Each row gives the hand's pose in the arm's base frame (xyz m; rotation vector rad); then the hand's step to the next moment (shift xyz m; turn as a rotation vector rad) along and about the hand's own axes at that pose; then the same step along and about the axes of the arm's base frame.
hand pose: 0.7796 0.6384 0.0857 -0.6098 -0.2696 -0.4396
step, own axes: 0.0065 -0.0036 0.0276 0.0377 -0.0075 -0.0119
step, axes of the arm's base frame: 0.0008 0.0120 0.0259 0.0308 -0.0246 0.0082
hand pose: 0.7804 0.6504 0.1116 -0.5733 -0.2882 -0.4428
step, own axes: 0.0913 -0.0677 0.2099 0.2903 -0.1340 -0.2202
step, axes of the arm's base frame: 0.0176 0.0411 0.2345 0.2184 -0.3209 -0.0055
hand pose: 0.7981 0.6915 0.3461 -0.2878 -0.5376 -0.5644
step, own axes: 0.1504 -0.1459 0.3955 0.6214 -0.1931 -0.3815
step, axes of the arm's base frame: -0.1352 -0.0249 0.4259 0.4853 -0.5751 0.0518
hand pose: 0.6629 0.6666 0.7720 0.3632 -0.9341 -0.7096
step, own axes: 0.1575 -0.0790 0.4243 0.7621 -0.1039 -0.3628
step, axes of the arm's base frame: -0.3212 -0.1605 0.2866 0.5605 -0.6082 0.1979
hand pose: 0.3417 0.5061 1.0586 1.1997 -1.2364 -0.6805
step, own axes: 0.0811 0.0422 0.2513 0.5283 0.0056 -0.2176
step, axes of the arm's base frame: -0.2250 -0.1387 0.0404 0.3410 -0.4095 0.2063
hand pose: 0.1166 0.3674 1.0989 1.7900 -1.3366 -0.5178
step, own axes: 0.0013 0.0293 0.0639 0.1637 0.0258 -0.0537
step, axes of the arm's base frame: -0.0634 -0.0275 -0.0131 0.0815 -0.1342 0.0754
